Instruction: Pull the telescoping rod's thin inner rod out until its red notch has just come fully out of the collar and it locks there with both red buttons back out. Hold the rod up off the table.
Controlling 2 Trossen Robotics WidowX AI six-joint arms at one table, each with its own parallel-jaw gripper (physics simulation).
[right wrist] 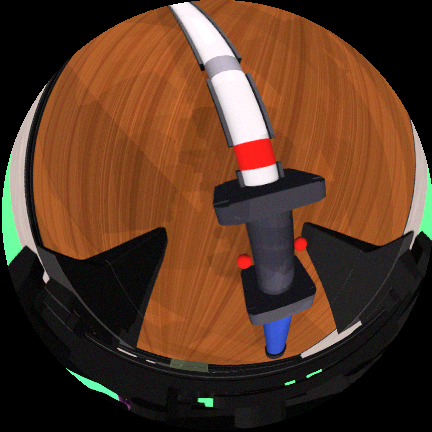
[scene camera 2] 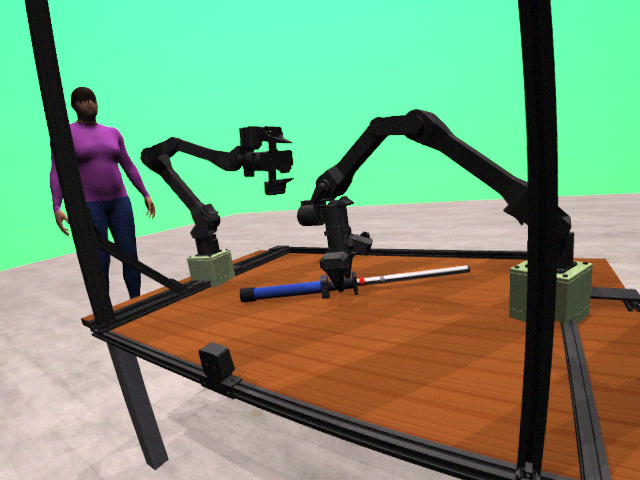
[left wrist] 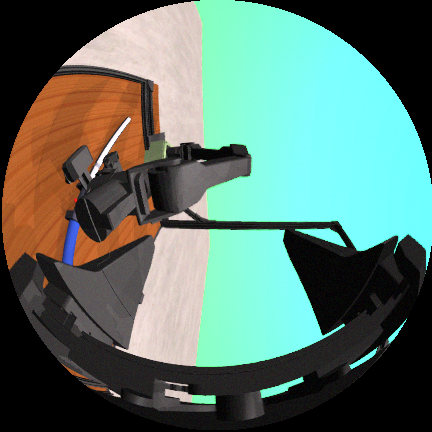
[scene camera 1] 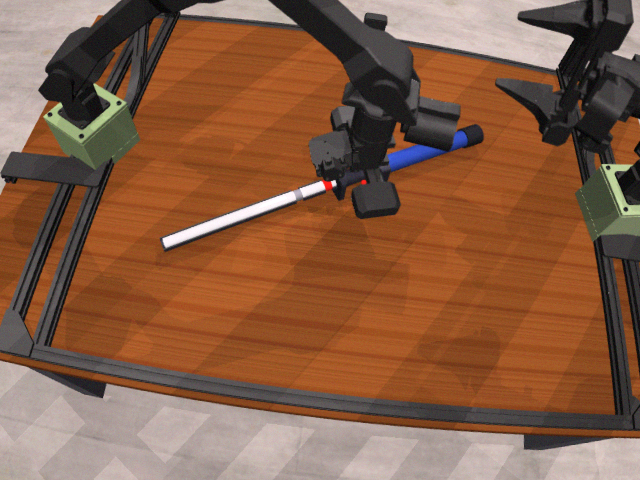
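The telescoping rod lies on the table. Its white inner rod [scene camera 1: 232,219] [scene camera 2: 413,274] [left wrist: 113,136] [right wrist: 240,105] extends from the dark collar [right wrist: 272,250]. The red band [scene camera 1: 328,184] [scene camera 2: 360,281] [right wrist: 255,154] is outside the collar, with a short white stretch before the flange. Red buttons [right wrist: 244,261] [right wrist: 300,244] stick out both sides. The blue tube [scene camera 1: 413,156] [scene camera 2: 289,290] [right wrist: 276,332] is behind. My right gripper [scene camera 1: 361,178] [scene camera 2: 340,284] [right wrist: 236,232] is open around the collar, which is nearer one finger. My left gripper [scene camera 1: 508,48] [scene camera 2: 291,160] [left wrist: 219,239] is open, empty, high above the table.
Green arm bases [scene camera 1: 95,147] [scene camera 2: 210,267] stand at the table's sides. A black frame rail [scene camera 1: 310,395] edges the table [scene camera 1: 248,310]. A small black box [scene camera 2: 216,361] sits on the rail in scene camera 2, near an upright post [scene camera 2: 72,165]. A person [scene camera 2: 98,160] stands beyond.
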